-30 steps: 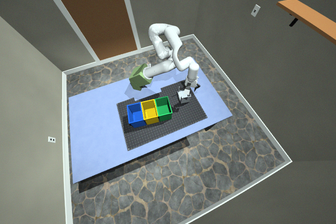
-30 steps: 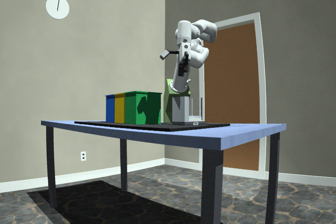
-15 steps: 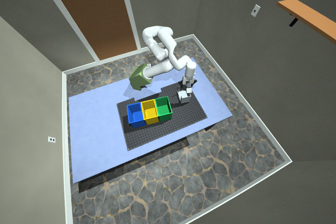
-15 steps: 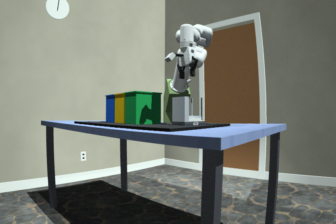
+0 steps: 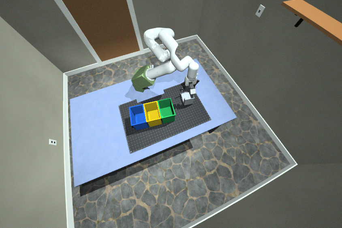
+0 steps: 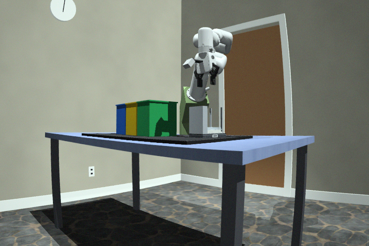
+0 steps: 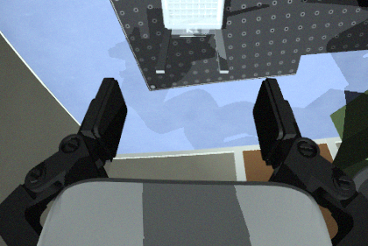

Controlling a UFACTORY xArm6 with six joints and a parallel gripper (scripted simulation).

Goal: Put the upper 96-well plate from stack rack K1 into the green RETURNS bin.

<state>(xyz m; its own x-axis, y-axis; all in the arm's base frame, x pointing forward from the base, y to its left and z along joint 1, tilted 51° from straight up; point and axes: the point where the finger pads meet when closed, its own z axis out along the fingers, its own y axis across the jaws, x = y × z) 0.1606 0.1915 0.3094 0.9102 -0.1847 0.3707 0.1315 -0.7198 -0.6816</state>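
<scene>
The 96-well plate is 220 mm below my hand. From my hand the other things lie so: blue bin (490 mm to the right, 200 mm ahead, 170 mm below); then yellow bin (360 mm to the right, 180 mm ahead, 170 mm below); then green bin (230 mm to the right, 170 mm below, 160 mm ahead).
</scene>
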